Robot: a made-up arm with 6 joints. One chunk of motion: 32 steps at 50 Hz.
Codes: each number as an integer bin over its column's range. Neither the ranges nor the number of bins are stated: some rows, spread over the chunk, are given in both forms.
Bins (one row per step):
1: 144 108 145 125 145 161
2: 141 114 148 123 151 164
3: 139 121 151 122 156 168
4: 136 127 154 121 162 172
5: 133 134 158 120 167 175
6: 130 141 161 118 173 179
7: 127 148 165 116 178 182
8: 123 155 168 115 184 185
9: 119 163 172 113 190 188
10: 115 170 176 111 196 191
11: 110 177 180 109 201 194
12: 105 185 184 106 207 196
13: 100 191 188 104 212 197
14: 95 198 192 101 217 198
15: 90 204 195 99 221 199
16: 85 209 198 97 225 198
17: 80 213 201 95 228 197
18: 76 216 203 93 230 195
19: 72 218 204 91 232 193
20: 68 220 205 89 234 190
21: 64 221 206 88 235 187
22: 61 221 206 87 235 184
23: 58 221 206 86 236 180
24: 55 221 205 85 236 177
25: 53 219 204 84 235 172
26: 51 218 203 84 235 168
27: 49 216 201 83 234 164
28: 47 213 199 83 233 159
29: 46 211 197 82 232 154
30: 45 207 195 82 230 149
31: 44 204 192 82 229 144
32: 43 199 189 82 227 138
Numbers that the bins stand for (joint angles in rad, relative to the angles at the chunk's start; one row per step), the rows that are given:
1: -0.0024 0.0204 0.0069 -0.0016 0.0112 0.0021
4: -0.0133 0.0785 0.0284 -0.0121 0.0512 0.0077
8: -0.0312 0.1641 0.0619 -0.0278 0.1029 0.0143
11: -0.0490 0.2314 0.0906 -0.0436 0.1429 0.0189
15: -0.0765 0.3140 0.1265 -0.0699 0.1900 0.0215
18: -0.0957 0.3507 0.1456 -0.0856 0.2112 0.0194
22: -0.1163 0.3660 0.1528 -0.1014 0.2229 0.0138
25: -0.1273 0.3599 0.1480 -0.1093 0.2229 0.0077
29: -0.1369 0.3354 0.1313 -0.1145 0.2159 -0.0015
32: -0.1410 0.2987 0.1121 -0.1145 0.2041 -0.0096
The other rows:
2: -0.0065 0.0387 0.0140 -0.0068 0.0253 0.0036
3: -0.0092 0.0601 0.0212 -0.0095 0.0371 0.0056
5: -0.0175 0.0999 0.0380 -0.0147 0.0629 0.0092
6: -0.0216 0.1213 0.0451 -0.0200 0.0771 0.0113
7: -0.0257 0.1427 0.0547 -0.0252 0.0888 0.0128
9: -0.0367 0.1886 0.0715 -0.0331 0.1171 0.0158
10: -0.0422 0.2100 0.0810 -0.0384 0.1312 0.0174
12: -0.0559 0.2559 0.1002 -0.0515 0.1571 0.0199
13: -0.0627 0.2742 0.1097 -0.0567 0.1688 0.0204
14: -0.0696 0.2956 0.1193 -0.0646 0.1806 0.0209
16: -0.0833 0.3293 0.1336 -0.0751 0.1994 0.0209
17: -0.0902 0.3415 0.1408 -0.0804 0.2065 0.0204
19: -0.1012 0.3568 0.1480 -0.0909 0.2159 0.0184
20: -0.1067 0.3629 0.1504 -0.0962 0.2206 0.0169
21: -0.1122 0.3660 0.1528 -0.0988 0.2229 0.0153
23: -0.1204 0.3660 0.1528 -0.1040 0.2253 0.0118
24: -0.1245 0.3660 0.1504 -0.1067 0.2253 0.0102
26: -0.1300 0.3568 0.1456 -0.1093 0.2229 0.0056
27: -0.1327 0.3507 0.1408 -0.1119 0.2206 0.0036
28: -0.1355 0.3415 0.1360 -0.1119 0.2182 0.0011
30: -0.1382 0.3232 0.1265 -0.1145 0.2112 -0.0040
31: -0.1396 0.3140 0.1193 -0.1145 0.2088 -0.0066

